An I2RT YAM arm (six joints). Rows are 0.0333 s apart.
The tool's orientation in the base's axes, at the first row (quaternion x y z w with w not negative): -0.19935 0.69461 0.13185 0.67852
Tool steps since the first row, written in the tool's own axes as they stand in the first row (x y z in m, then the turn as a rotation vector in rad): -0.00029 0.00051 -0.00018 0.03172 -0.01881 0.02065; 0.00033 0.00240 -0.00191 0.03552 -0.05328 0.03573; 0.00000 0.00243 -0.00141 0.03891 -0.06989 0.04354; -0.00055 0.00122 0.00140 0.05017 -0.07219 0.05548; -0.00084 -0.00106 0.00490 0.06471 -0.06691 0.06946; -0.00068 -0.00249 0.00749 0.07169 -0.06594 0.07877; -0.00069 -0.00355 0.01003 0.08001 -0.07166 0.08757; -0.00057 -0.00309 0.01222 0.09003 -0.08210 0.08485; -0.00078 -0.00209 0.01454 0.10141 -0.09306 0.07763; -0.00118 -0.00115 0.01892 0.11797 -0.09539 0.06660
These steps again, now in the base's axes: -0.00039 0.00040 0.00025 0.02696 -0.01040 -0.03084; -0.00279 0.00123 -0.00045 0.05610 -0.03446 -0.03228; -0.00236 0.00151 -0.00015 0.07062 -0.04596 -0.03455; 0.00069 0.00177 0.00038 0.08230 -0.04369 -0.04609; 0.00484 0.00137 0.00071 0.09234 -0.03409 -0.06164; 0.00780 0.00126 0.00056 0.10019 -0.02970 -0.06909; 0.01055 0.00147 0.00055 0.11063 -0.03158 -0.07726; 0.01228 0.00286 0.00029 0.11297 -0.04305 -0.08620; 0.01389 0.00482 0.00031 0.11154 -0.05715 -0.09624; 0.01736 0.00768 0.00043 0.10279 -0.06584 -0.11203
